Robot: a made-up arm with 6 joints.
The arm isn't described. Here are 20 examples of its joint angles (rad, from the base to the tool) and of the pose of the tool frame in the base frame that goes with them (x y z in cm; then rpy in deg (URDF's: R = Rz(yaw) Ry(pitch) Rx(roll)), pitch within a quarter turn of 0, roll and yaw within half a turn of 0).
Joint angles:
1: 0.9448 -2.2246 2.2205 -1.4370 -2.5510 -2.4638
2: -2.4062 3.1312 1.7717 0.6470 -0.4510 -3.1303
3: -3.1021 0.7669 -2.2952 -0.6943 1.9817 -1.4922
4: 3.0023 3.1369 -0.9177 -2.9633 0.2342 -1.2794
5: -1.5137 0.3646 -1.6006 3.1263 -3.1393 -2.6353
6: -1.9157 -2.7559 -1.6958 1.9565 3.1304 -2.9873
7: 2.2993 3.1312 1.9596 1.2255 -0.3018 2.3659
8: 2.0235 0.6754 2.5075 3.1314 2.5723 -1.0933
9: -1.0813 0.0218 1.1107 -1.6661 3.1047 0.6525
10: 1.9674 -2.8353 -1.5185 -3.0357 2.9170 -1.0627
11: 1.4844 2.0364 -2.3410 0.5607 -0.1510 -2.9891
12: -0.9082 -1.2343 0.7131 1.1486 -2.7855 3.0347
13: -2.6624 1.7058 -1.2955 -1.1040 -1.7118 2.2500
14: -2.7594 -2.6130 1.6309 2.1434 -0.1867 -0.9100
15: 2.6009 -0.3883 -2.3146 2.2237 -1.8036 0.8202
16: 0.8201 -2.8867 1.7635 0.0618 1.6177 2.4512
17: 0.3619 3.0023 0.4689 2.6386 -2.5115 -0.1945
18: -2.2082 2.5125 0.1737 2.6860 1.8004 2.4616
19: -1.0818 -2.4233 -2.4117 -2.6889 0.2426 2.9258
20: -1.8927 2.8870 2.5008 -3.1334 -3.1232 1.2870
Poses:
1: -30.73 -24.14 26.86 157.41 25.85 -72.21
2: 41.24 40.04 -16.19 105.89 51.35 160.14
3: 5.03 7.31 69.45 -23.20 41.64 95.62
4: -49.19 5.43 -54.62 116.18 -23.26 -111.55
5: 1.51 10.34 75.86 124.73 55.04 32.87
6: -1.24 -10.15 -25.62 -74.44 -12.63 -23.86
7: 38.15 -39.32 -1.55 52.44 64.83 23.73
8: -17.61 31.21 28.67 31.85 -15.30 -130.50
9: 13.77 -22.61 81.57 -122.75 38.91 8.37
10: -7.05 12.36 -26.42 -54.59 18.49 -142.96
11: 0.98 21.13 59.37 13.52 21.46 -50.80
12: -38.92 45.18 63.10 153.55 9.14 12.83
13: -41.85 -39.75 58.68 -84.44 59.69 -120.02
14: 66.14 26.96 18.64 -47.93 -20.08 -73.74
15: 41.83 -13.41 33.77 38.85 53.80 74.48
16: -31.96 -29.77 12.43 21.45 -19.29 -175.53
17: -9.82 -6.24 -48.17 -13.09 16.98 -146.41
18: -26.78 -50.99 -43.14 -47.55 29.24 -160.43
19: 13.60 -24.60 0.08 36.31 65.58 -29.47
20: 5.23 9.05 -2.53 -128.85 -13.17 171.97
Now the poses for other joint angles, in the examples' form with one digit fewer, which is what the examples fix.
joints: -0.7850 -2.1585 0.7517 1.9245 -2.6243 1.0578
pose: -51.3 43.9 6.1 -88.0 38.4 -161.4
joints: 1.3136 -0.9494 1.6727 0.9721 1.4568 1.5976
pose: -14.6 3.4 78.9 110.3 -34.6 -147.7
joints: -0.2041 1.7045 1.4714 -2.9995 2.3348 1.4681
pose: 54.3 -10.7 -15.5 -48.0 -4.7 -113.8
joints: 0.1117 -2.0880 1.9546 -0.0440 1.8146 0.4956
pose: -29.9 -1.9 43.0 103.0 60.6 105.3
